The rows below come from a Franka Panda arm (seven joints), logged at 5 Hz.
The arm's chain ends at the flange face. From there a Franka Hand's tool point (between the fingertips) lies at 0.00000 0.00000 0.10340 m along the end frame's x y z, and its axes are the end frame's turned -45 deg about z.
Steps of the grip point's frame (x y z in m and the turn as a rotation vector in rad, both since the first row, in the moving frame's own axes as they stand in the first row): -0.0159, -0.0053, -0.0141, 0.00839, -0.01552, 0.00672; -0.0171, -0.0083, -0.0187, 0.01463, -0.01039, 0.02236; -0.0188, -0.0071, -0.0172, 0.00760, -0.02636, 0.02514; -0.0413, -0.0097, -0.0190, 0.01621, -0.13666, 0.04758
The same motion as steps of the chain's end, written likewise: -0.0132, 0.0070, -0.0141, -0.00504, -0.01691, 0.00672; -0.0161, 0.0066, -0.0187, 0.00300, -0.01769, 0.02236; -0.0158, 0.0069, -0.0172, -0.01327, -0.02401, 0.02514; -0.0247, 0.0138, -0.0180, -0.08517, -0.10810, 0.04758
